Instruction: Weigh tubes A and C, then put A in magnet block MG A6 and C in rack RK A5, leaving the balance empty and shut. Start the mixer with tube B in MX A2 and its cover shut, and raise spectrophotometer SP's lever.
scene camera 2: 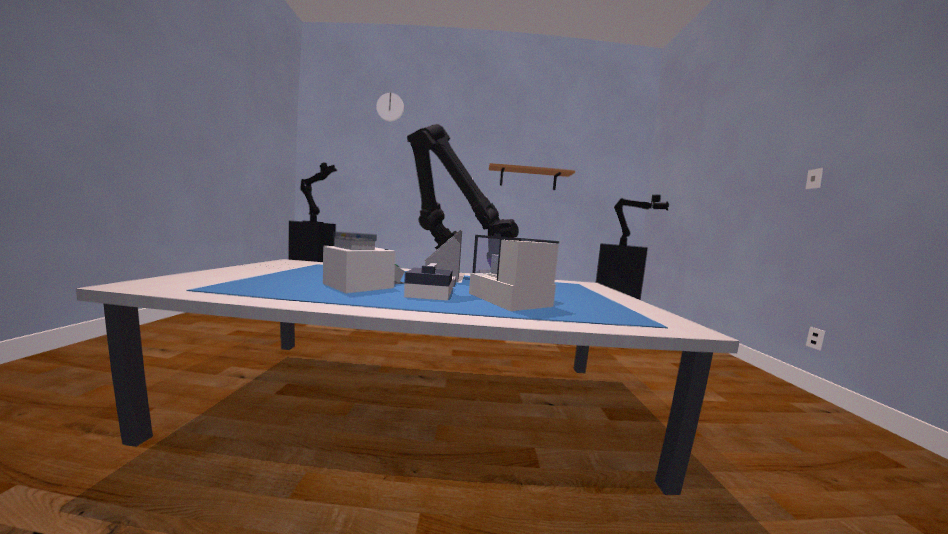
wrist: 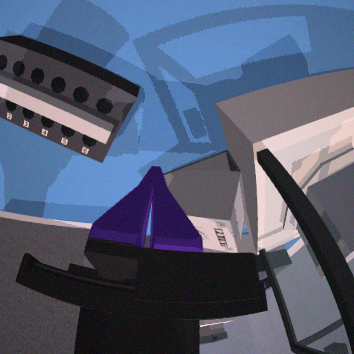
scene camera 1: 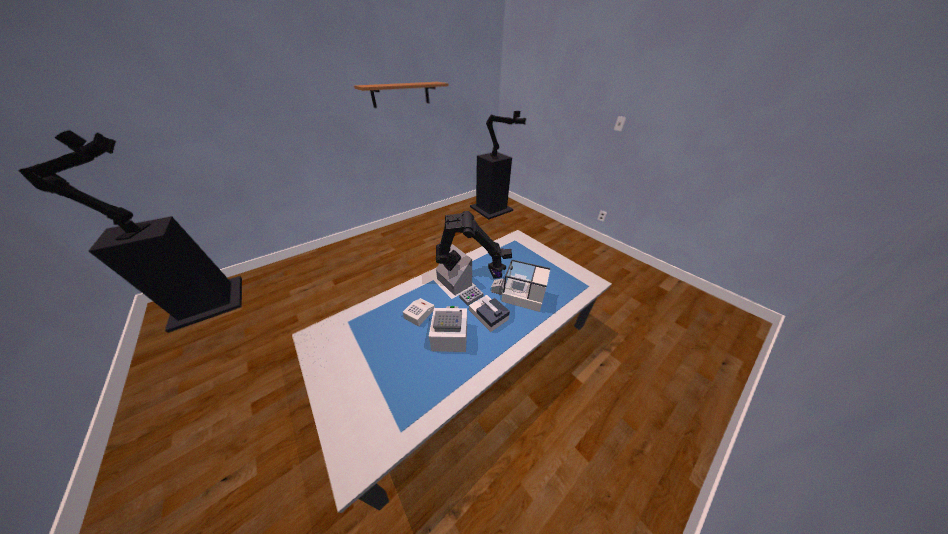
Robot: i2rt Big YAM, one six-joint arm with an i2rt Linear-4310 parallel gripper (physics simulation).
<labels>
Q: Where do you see a balance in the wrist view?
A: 284,138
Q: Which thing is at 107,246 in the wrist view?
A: My gripper.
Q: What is my gripper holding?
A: Nothing.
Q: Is my gripper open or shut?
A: Shut.
</labels>
